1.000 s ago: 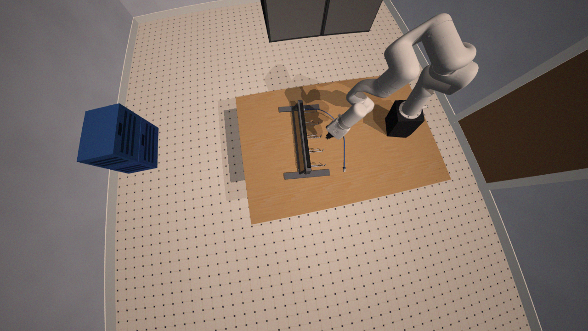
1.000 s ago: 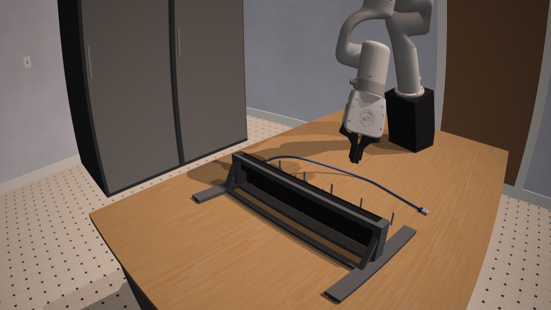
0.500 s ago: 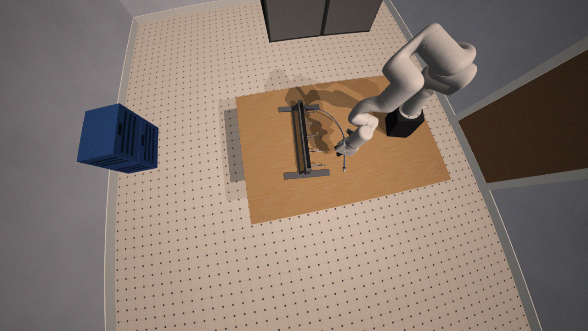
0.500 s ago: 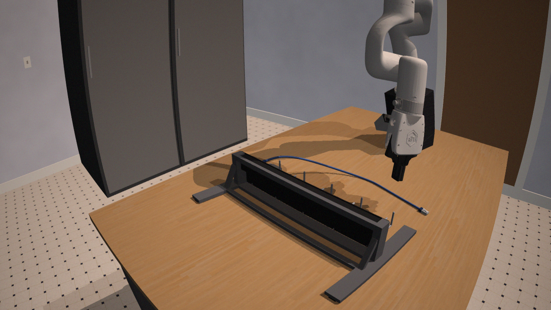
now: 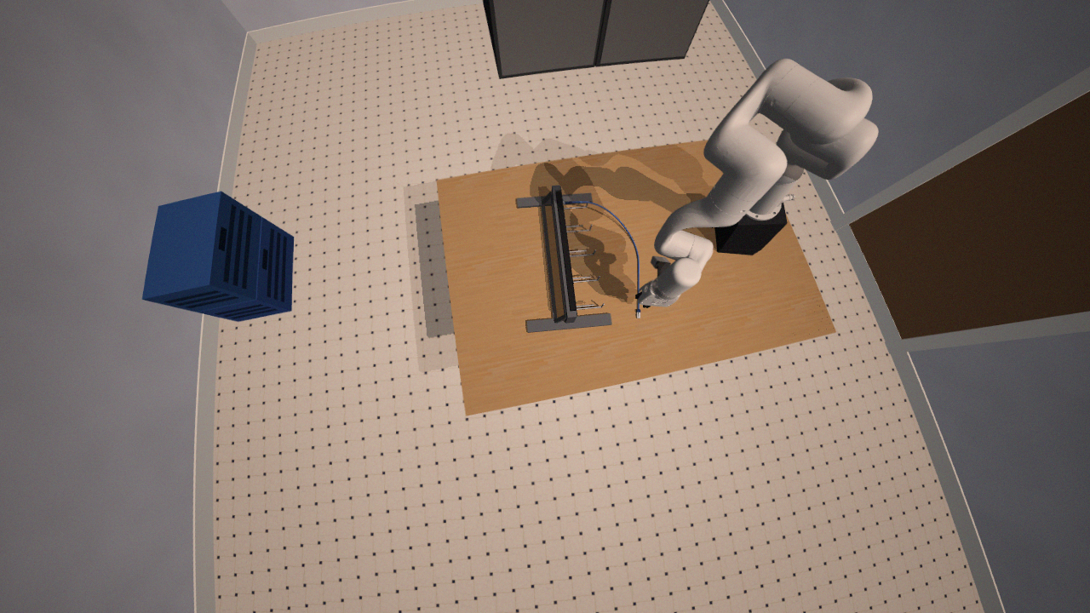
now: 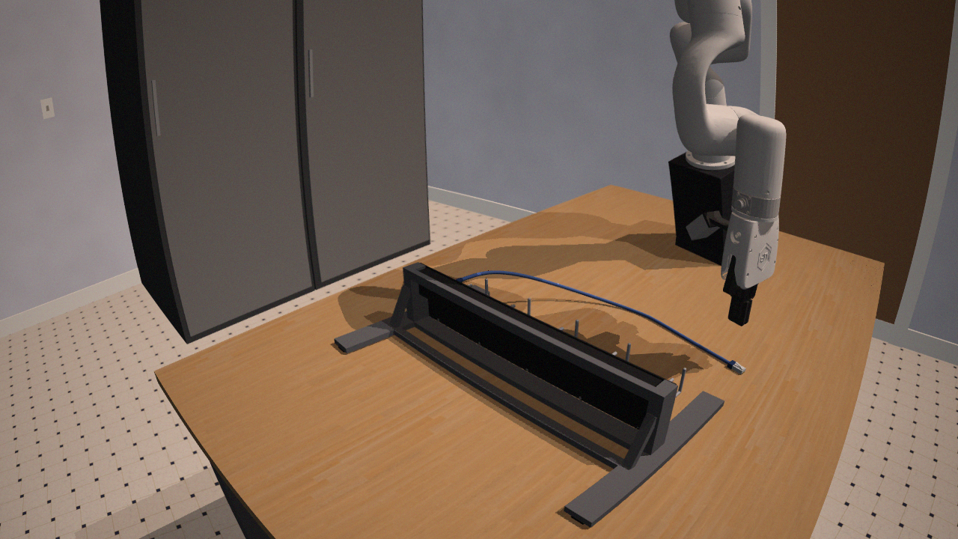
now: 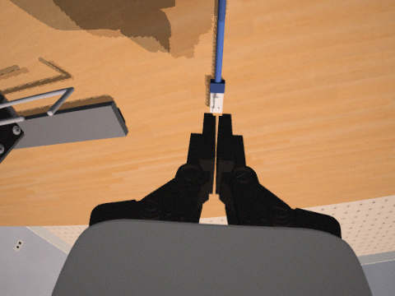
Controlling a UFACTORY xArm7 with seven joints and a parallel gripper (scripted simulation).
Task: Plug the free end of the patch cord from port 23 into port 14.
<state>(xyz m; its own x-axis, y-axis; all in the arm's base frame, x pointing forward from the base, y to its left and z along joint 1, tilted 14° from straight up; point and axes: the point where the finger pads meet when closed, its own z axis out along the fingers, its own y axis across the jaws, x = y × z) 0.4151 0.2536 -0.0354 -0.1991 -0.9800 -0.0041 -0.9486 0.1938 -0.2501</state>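
The plug is 90 mm below my hand and 20 mm to the left of it.
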